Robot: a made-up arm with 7 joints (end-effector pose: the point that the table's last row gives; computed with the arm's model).
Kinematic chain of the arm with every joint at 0, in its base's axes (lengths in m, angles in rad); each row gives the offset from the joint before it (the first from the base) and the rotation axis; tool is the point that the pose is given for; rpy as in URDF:
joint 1: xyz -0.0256 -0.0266 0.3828 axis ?
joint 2: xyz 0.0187 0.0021 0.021 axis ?
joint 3: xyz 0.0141 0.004 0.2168 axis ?
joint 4: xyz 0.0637 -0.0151 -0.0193 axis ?
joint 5: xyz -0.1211 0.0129 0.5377 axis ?
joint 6: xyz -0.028 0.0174 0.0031 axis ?
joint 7: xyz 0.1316 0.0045 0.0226 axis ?
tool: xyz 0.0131 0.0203 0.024 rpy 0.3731 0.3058 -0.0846
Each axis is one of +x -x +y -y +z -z.
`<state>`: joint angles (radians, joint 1 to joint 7).
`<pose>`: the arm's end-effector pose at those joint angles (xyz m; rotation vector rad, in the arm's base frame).
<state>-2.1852 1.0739 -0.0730 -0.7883 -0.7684 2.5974 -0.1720</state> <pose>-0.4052 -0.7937 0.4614 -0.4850 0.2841 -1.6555</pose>
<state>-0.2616 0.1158 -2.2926 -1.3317 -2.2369 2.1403 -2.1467</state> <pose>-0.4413 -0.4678 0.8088 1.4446 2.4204 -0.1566</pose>
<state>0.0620 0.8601 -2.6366 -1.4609 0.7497 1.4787 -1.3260</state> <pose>-0.0306 -0.3445 1.1646 -0.2872 0.0493 -1.0460</pose>
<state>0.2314 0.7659 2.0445 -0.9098 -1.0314 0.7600 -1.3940</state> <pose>0.1677 0.5126 1.0361 -0.3718 0.6402 2.7325</pose>
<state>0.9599 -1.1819 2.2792 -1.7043 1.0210 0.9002 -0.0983</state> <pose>-0.7141 -0.0415 0.0265 -1.8670 0.5739 1.6516</pose>
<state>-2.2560 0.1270 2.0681 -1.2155 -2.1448 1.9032 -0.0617</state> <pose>0.5991 -0.1554 0.8943 -1.6661 -0.1588 -0.4975</pose>
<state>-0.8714 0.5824 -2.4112 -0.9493 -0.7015 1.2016 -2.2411</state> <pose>-0.2390 -0.3424 1.1725 1.0727 1.1521 -1.6277</pose>
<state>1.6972 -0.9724 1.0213 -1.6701 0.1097 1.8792 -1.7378</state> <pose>-0.6359 -0.1766 0.9160 0.7817 1.0369 -1.8867</pose>
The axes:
joint 1: +z
joint 2: +y
joint 3: +z
joint 4: -y
joint 5: +z
joint 6: -y
joint 7: -z

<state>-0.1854 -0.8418 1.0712 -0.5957 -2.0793 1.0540 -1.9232</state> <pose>-0.4064 0.3699 1.0716 -1.3535 0.0385 -0.1122</pose>
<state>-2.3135 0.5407 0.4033 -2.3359 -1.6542 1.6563 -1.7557</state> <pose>-0.0480 -0.5077 -0.0281 1.1565 1.4182 0.8626</pose>
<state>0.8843 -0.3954 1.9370 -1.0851 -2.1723 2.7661 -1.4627</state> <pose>-0.6490 -0.0425 0.7179 1.3750 2.2604 -0.0632</pose>
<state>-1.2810 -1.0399 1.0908 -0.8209 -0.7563 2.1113 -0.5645</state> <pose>0.2017 0.6638 0.8656 -1.7879 -0.8410 0.2820</pose>
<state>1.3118 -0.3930 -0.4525 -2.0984 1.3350 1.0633 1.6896</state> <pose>0.4405 0.5266 0.6206 0.1112 1.7820 -0.7961</pose>
